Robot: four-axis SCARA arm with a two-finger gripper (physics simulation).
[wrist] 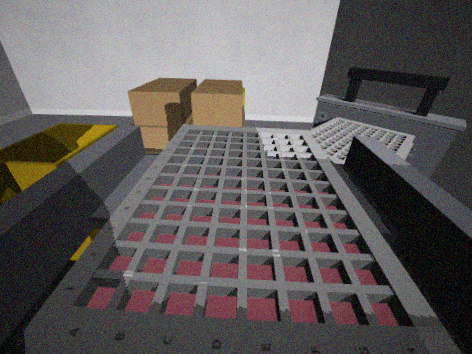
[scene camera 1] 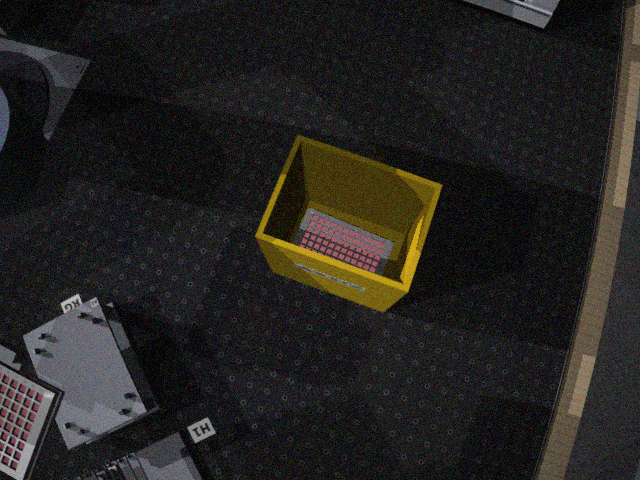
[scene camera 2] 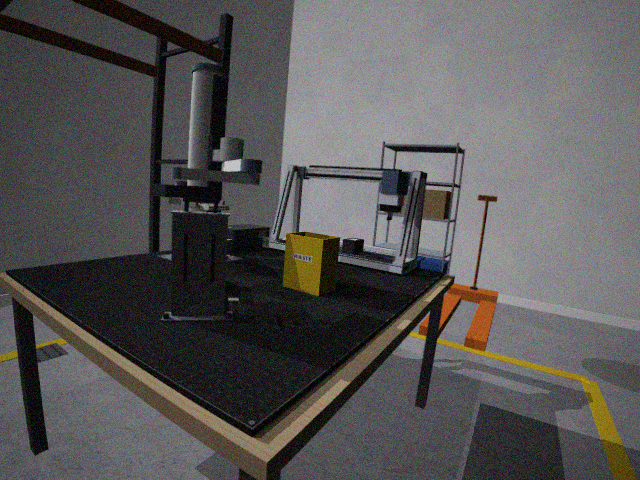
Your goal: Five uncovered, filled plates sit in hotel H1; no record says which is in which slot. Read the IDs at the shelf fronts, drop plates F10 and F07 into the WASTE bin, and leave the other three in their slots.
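Places are measured from the arm's base along level axes (x ahead, y left, z up), in metres.
Pixels of known places: gripper, fingertip midpoint: (wrist: 244, 150) (scene camera 2: 210, 204).
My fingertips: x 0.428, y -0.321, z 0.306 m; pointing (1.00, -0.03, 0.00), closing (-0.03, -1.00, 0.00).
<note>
Ahead of a thing's pixels: the offset from my fingertips to its top centre. "spot": to the spot under its first point.
The yellow WASTE bin @(0.218 m ahead, 0.295 m left, 0.094 m down) (scene camera 1: 356, 180) (scene camera 2: 310, 268) (wrist: 37, 172) stands on the table, and a plate with red wells @(0.214 m ahead, 0.290 m left, 0.273 m down) (scene camera 1: 343, 240) lies inside it. My gripper (scene camera 2: 188, 193) (wrist: 244, 150) is shut on another red-welled, uncovered plate @(0.021 m back, 0.001 m left, 0.002 m down) (scene camera 1: 18, 423) (wrist: 245, 215) and holds it level, high up near the top of the hotel. In the wrist view the bin is to the left of the held plate. Hotel H1 (scene camera 1: 168, 457) (scene camera 2: 199, 253) (wrist: 345, 107) has a black handle on top. Another plate (wrist: 362, 140) shows in front of the handle. No plate ID is readable in these views.
The grey RG station @(0.045 m back, 0.021 m left, 0.224 m down) (scene camera 1: 87, 366) with dark pins stands beside H1. A gantry frame (scene camera 2: 295, 201) stands behind the bin, with a small dark block @(spot: 0.131 m ahead, 0.837 m left, 0.198 m down) (scene camera 2: 353, 245) at its base. Cardboard boxes (wrist: 162, 102) stand in the background. The table has a wooden edge (scene camera 1: 594, 304) (scene camera 2: 155, 395).
</note>
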